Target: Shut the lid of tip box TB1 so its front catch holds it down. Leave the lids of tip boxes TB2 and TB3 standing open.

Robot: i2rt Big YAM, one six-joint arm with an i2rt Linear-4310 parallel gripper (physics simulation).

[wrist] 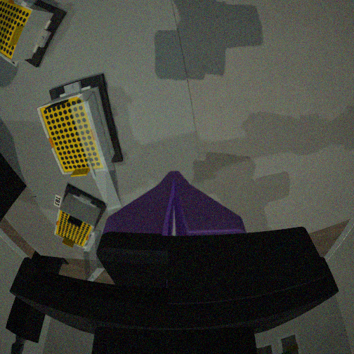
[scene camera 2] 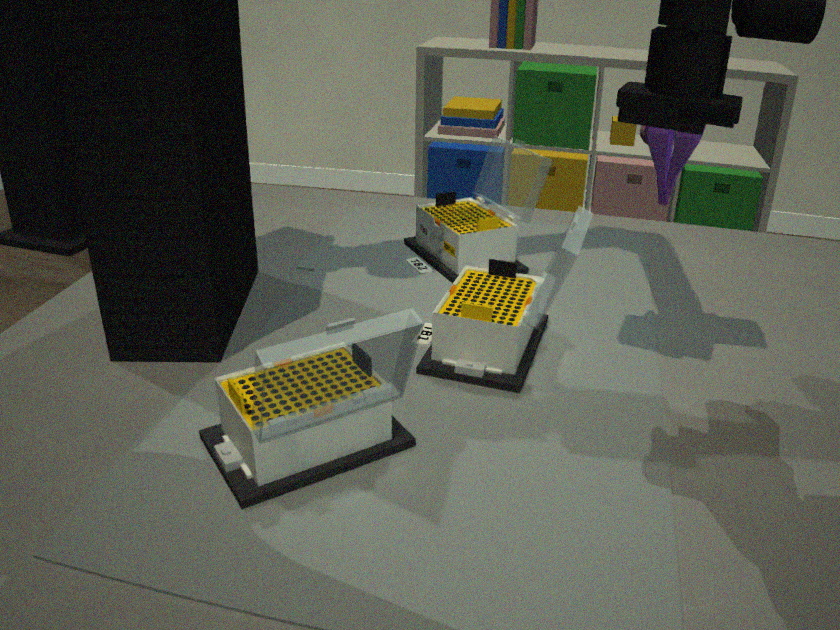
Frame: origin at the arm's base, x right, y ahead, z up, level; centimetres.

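Where they show: gripper, fingertip midpoint: (scene camera 2: 663, 203).
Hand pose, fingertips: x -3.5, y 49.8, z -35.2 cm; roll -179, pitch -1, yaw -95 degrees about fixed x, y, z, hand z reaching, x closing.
Observation:
After its pixels a point has its place.
Tip box TB1 (scene camera 2: 478, 342) @(z -49.4, x 2.8, y 34.8 cm) (wrist: 70, 135) is white with a yellow rack on a black base. Its clear lid (scene camera 2: 576, 233) @(z -38.7, x -1.9, y 42.4 cm) (wrist: 107, 187) stands open, rising outward from the right long side. TB2 (scene camera 2: 488, 250) @(z -49.7, x -20.9, y 29.9 cm) (wrist: 31, 37) is the back box; its clear lid (scene camera 2: 525, 179) @(z -42.3, x -28.8, y 32.5 cm) stands open. TB3 (scene camera 2: 318, 440) @(z -49.8, x 21.6, y 26.8 cm) (wrist: 82, 205) is the front-left box in the scene view; its clear lid (scene camera 2: 407, 352) @(z -41.6, x 19.3, y 33.3 cm) is tilted open above the rack. My purple-fingered gripper (scene camera 2: 663, 202) @(z -35.2, x -3.5, y 49.8 cm) (wrist: 173, 178) is shut and empty, pointing down, high up and to the right of TB1, touching none of the boxes.
A large black block (scene camera 2: 169, 169) @(z -33.0, x 10.1, y 7.1 cm) (wrist: 7, 185) stands left of the boxes. A shelf unit (scene camera 2: 610, 56) with coloured bins stands behind the table. Labels lie beside TB1 and TB2. Dark shadows fall on the right side of the table.

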